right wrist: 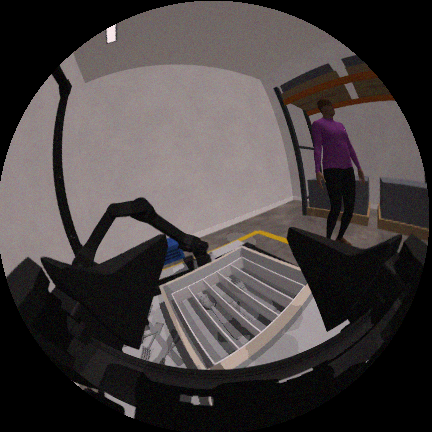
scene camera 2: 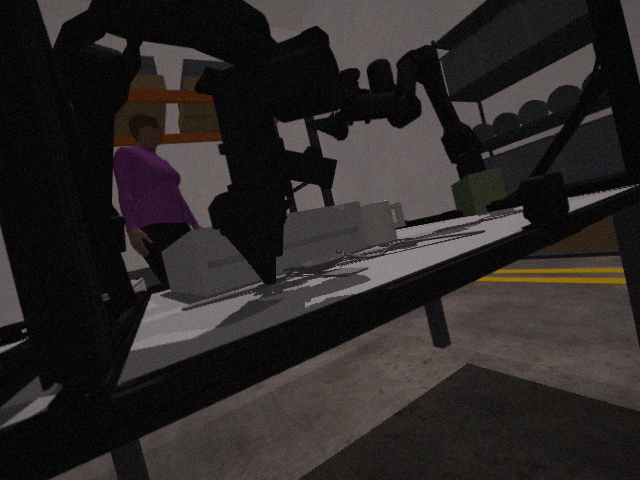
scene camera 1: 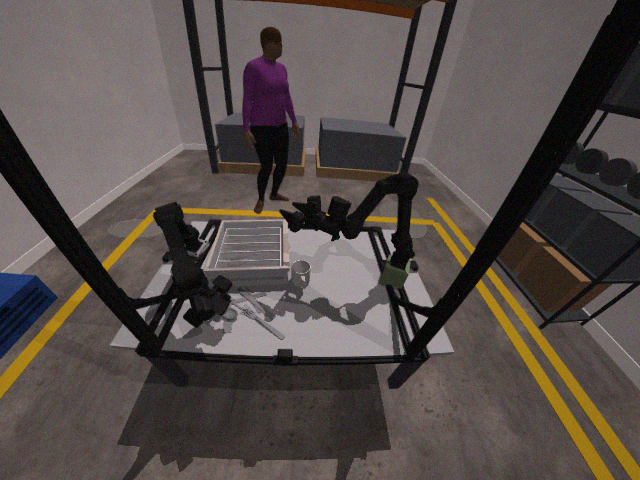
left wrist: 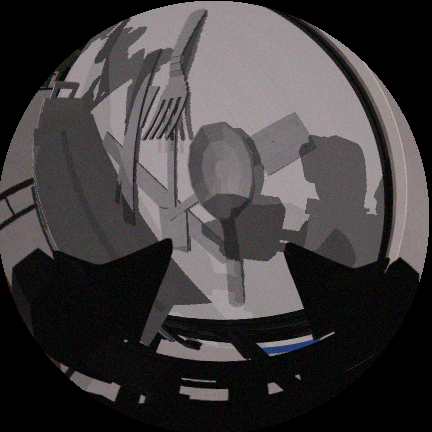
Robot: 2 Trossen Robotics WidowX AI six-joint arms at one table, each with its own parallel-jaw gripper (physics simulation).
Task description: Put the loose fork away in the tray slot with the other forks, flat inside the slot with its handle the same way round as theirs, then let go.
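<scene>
The loose fork lies on the table in front of the tray, among other loose cutlery. In the left wrist view its tines point towards the gripper and its handle points away to the top. My left gripper is open and empty, low over the table beside the loose cutlery; the fork is beyond its fingertips. My right gripper is open and empty, high above the tray's right side. A fork shows dimly in a middle slot.
A loose spoon lies near the left fingers, right of the fork's tines in the left wrist view. A knife lies left of the fork. A mug stands at the tray's right front corner. A spoon lies in another slot.
</scene>
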